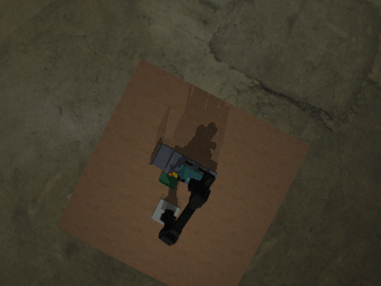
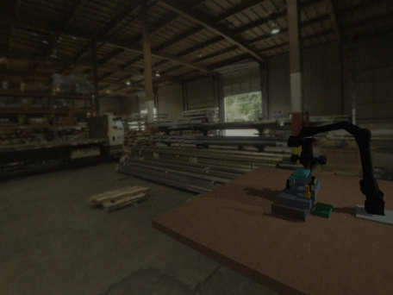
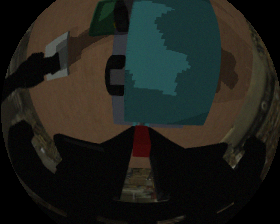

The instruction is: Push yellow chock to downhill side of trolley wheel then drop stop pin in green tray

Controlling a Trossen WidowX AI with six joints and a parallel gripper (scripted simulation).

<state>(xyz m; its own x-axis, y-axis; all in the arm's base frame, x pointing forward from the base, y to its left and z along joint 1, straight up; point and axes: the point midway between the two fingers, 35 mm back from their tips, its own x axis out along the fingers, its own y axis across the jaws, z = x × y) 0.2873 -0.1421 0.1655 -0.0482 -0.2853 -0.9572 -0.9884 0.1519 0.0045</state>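
Now: gripper tip 220 mm to the right of the green tray, 150 mm above it and 70 mm past it. Also, from my gripper tip: red-headed stop pin (right at my gripper tip); grey ramp (100 mm to the left, 90 mm below, 40 mm ahead); teal trolley (100 mm to the left, 40 mm ahead, 30 mm below).
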